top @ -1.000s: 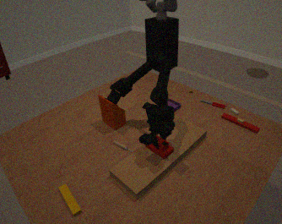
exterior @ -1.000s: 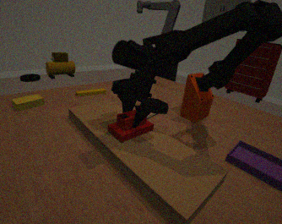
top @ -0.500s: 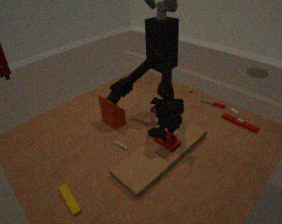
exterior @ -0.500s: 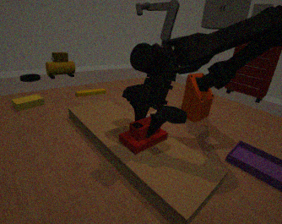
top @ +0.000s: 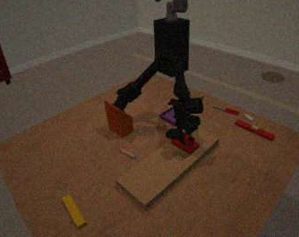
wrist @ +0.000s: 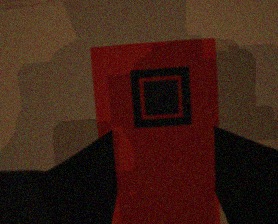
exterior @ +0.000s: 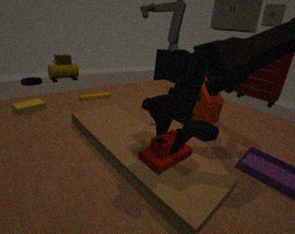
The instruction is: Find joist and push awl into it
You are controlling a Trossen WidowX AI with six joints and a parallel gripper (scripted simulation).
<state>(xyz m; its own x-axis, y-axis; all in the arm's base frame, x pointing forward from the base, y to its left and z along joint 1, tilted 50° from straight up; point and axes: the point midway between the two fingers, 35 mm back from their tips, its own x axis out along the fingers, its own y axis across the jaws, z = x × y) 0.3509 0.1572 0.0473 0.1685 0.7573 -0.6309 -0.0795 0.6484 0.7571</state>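
My gripper tip is 260 mm past the purple tray, 180 mm to the right of it and 50 mm above it. Round my gripper tip: stud finder 20 mm above, 10 mm ahead; then red bar 400 mm to the left, 150 mm ahead, 50 mm below; then awl 220 mm to the right, 150 mm behind, 60 mm below.
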